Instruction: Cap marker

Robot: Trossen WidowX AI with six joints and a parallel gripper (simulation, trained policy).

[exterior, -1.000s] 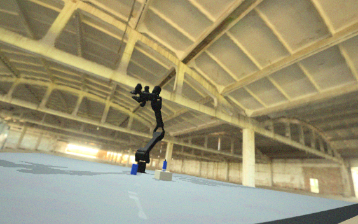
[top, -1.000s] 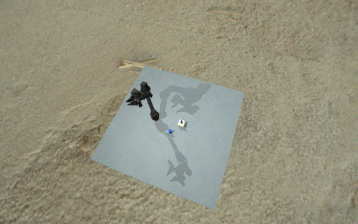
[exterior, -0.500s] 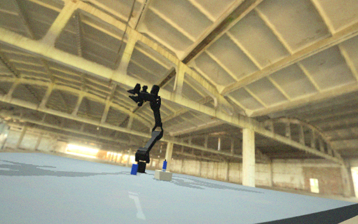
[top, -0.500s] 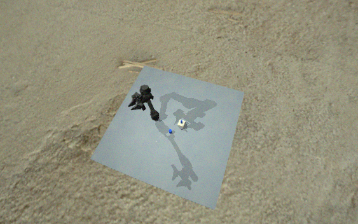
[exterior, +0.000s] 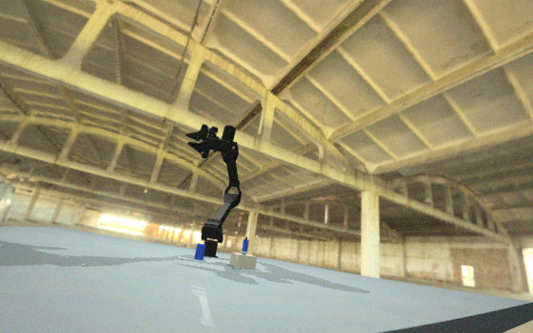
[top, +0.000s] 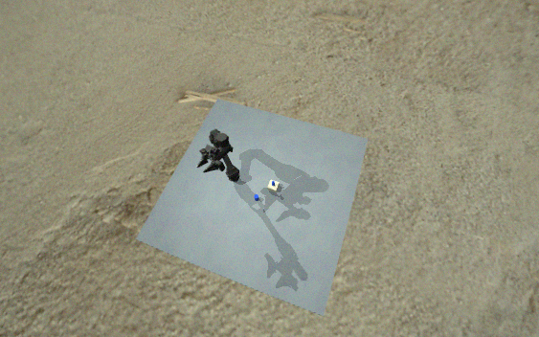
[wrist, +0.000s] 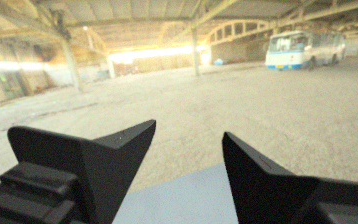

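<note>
My gripper tip is 470 mm above the blue cap, 240 mm short of it and 110 mm to the right of it. Round my gripper tip: blue marker (430 mm below, 320 mm ahead, 240 mm to the left); then holder block (480 mm below, 320 mm ahead, 240 mm to the left).
</note>
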